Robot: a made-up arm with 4 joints.
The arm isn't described. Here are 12 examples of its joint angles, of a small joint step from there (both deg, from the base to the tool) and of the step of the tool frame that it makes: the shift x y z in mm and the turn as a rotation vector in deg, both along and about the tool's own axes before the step.
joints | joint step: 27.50 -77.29 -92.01 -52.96 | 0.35 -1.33 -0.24 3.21
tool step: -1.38 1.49 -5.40 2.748 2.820 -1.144
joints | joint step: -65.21 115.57 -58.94 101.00 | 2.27 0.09 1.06 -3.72
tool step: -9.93 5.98 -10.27 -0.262 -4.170 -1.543
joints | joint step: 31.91 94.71 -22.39 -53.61 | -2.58 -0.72 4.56 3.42
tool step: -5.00 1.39 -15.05 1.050 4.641 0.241
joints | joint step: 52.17 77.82 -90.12 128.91 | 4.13 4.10 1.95 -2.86
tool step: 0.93 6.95 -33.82 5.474 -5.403 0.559
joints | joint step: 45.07 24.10 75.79 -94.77 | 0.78 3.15 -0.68 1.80
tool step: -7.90 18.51 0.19 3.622 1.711 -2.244
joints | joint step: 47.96 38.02 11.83 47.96 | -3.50 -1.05 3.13 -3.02
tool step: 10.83 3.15 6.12 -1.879 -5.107 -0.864
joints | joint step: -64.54 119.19 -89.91 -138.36 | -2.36 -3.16 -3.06 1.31
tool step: -23.51 7.28 6.33 -1.481 0.320 -6.108
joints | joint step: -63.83 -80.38 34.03 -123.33 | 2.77 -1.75 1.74 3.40
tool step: 2.41 -4.07 -6.66 1.346 0.861 -0.586
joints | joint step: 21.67 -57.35 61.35 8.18 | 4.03 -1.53 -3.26 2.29
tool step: 8.26 4.36 6.42 2.352 -2.515 4.570
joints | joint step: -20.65 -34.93 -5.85 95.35 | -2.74 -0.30 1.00 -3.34
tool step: -0.55 -1.47 -1.23 0.182 -4.981 -1.034
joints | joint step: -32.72 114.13 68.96 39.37 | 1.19 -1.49 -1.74 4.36
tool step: -8.19 -6.07 3.29 1.909 2.130 -1.526
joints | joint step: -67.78 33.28 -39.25 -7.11 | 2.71 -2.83 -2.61 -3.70
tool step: 13.20 3.01 4.52 0.758 -1.560 3.625
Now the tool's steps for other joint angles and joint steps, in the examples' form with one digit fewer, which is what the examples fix.
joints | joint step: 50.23 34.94 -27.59 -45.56 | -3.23 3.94 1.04 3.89
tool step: -19.1 3.4 -2.7 -1.05 1.06 -4.44
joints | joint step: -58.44 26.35 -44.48 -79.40 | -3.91 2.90 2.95 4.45
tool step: -13.8 -1.6 8.1 -2.33 3.34 0.00
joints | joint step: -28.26 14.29 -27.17 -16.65 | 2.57 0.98 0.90 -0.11
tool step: -9.6 3.8 1.1 1.21 2.35 -1.39
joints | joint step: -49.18 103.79 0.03 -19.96 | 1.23 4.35 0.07 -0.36
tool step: -25.2 4.6 -1.8 0.99 0.78 -4.17
